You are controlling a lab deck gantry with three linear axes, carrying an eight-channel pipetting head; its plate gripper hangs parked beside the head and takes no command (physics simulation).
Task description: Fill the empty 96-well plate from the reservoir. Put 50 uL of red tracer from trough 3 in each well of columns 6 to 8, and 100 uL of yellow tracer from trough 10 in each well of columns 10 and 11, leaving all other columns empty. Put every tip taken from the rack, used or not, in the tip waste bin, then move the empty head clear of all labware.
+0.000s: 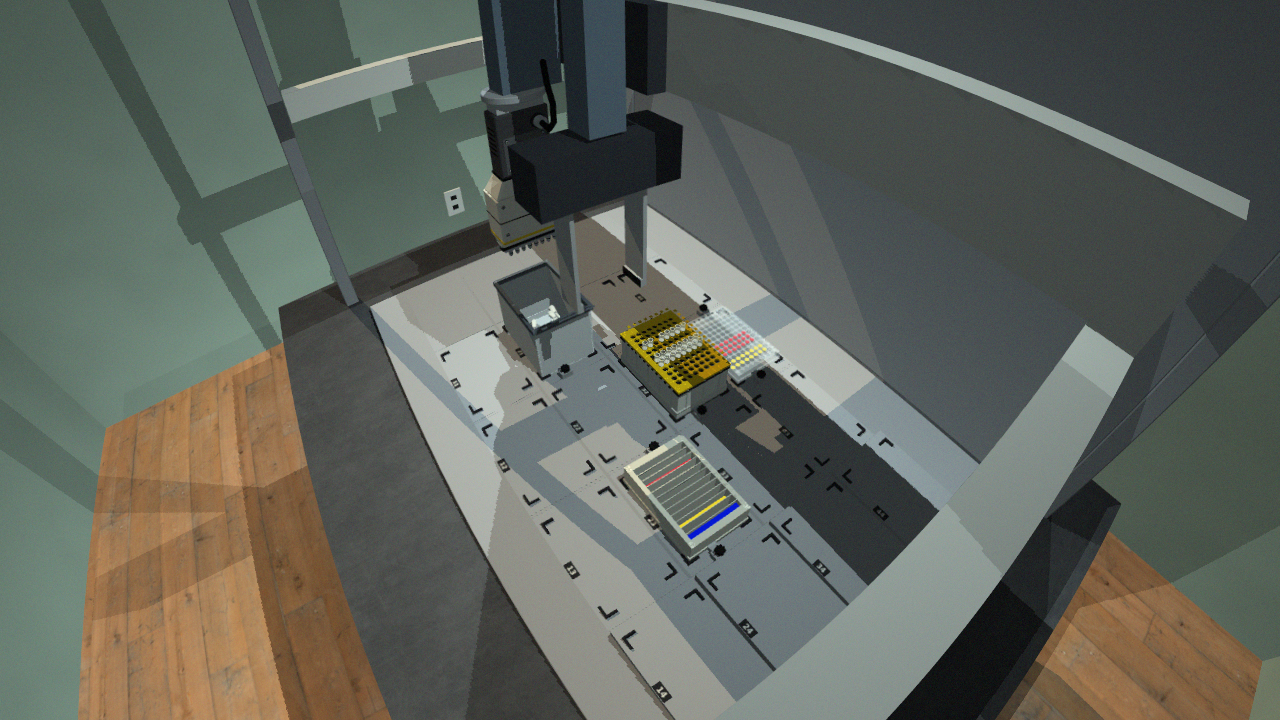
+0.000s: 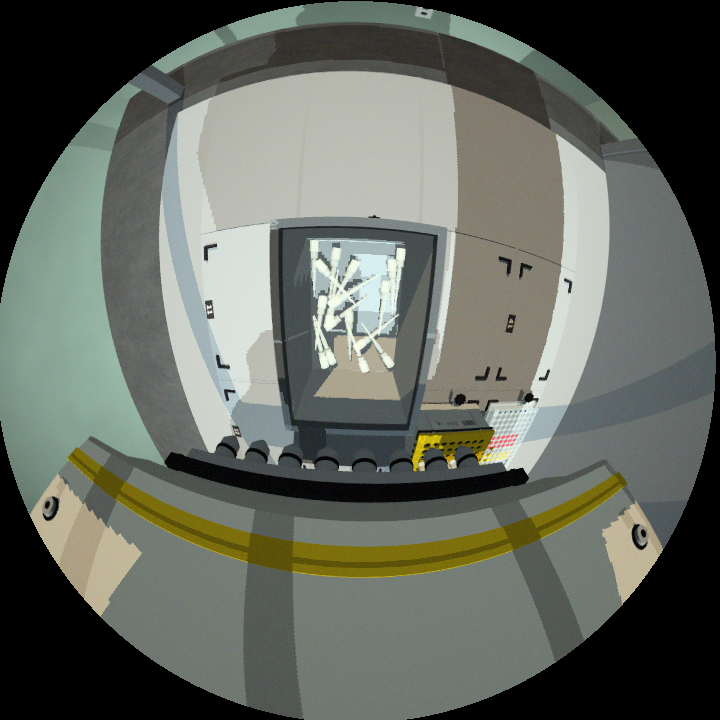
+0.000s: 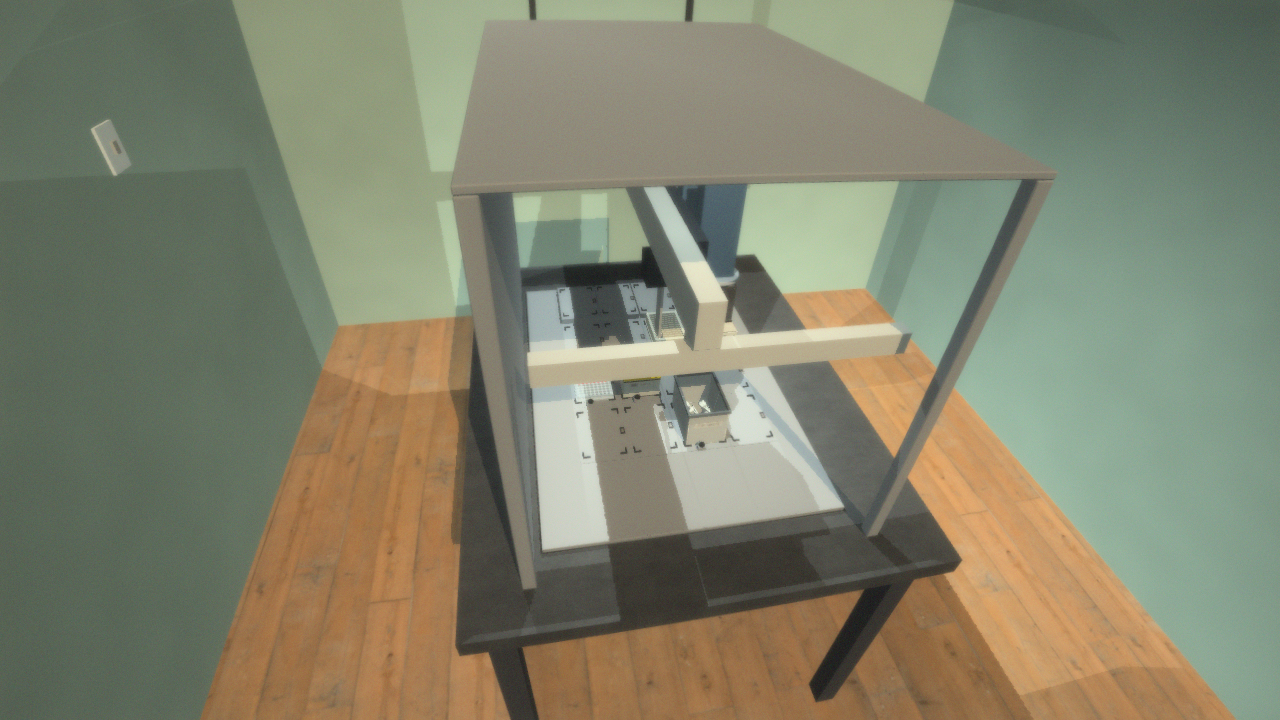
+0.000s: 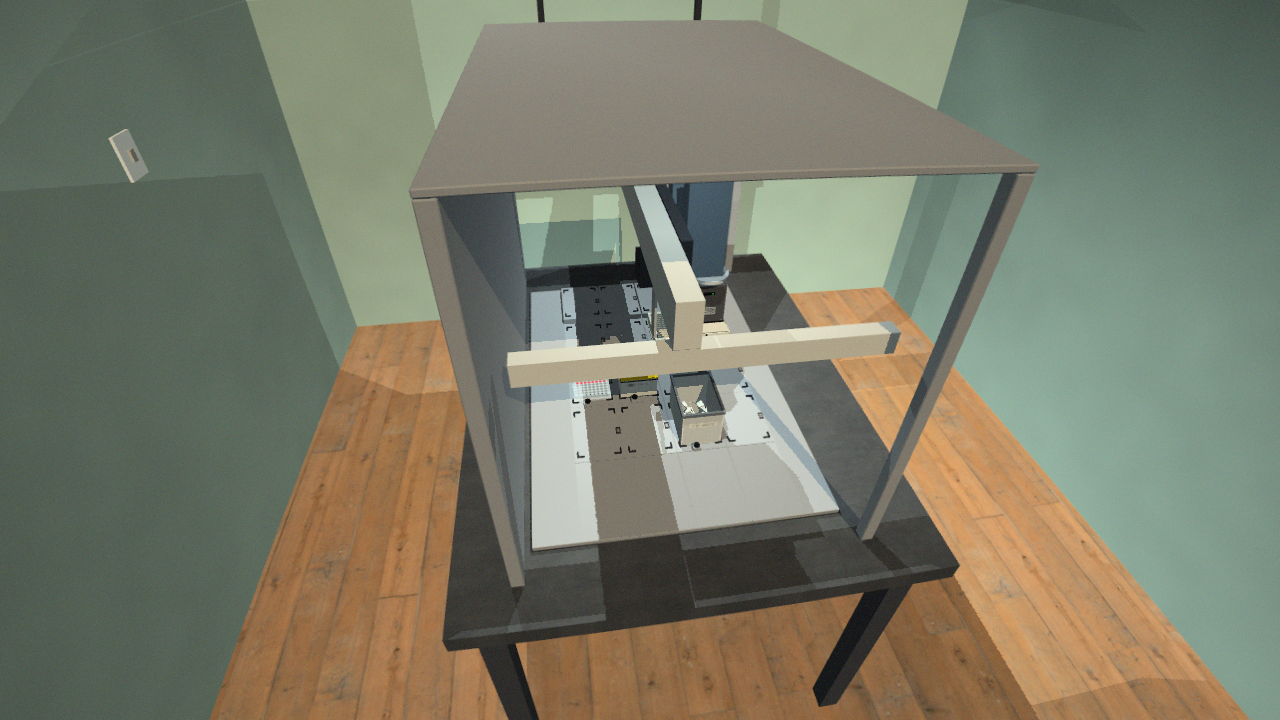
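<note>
The pipetting head [image 1: 517, 213] [image 2: 402, 604] is above and beside the grey tip waste bin [image 1: 567, 349] [image 2: 441, 282] [image 3: 707, 429] [image 4: 702, 430]. Its dark nozzles carry no tips. Many loose white tips [image 2: 349, 315] lie jumbled in the bin. The parked plate gripper [image 1: 602, 293] has its two paddles apart, open and empty. The yellow tip rack [image 1: 703, 391] [image 2: 456, 421] holds clear tips in some columns. The clear 96-well plate [image 1: 716, 317] [image 2: 513, 417] beside it shows a red band and a yellow band. The reservoir [image 1: 659, 514] has one red, one yellow and one blue trough.
A gantry crossbeam [image 3: 787, 346] [image 4: 778, 343] and its lengthwise beam span the deck. A dark back wall panel [image 1: 1029, 295] runs behind the plate. Black corner brackets mark the deck positions, and a grey upright post [image 1: 313, 205] stands at the left deck edge.
</note>
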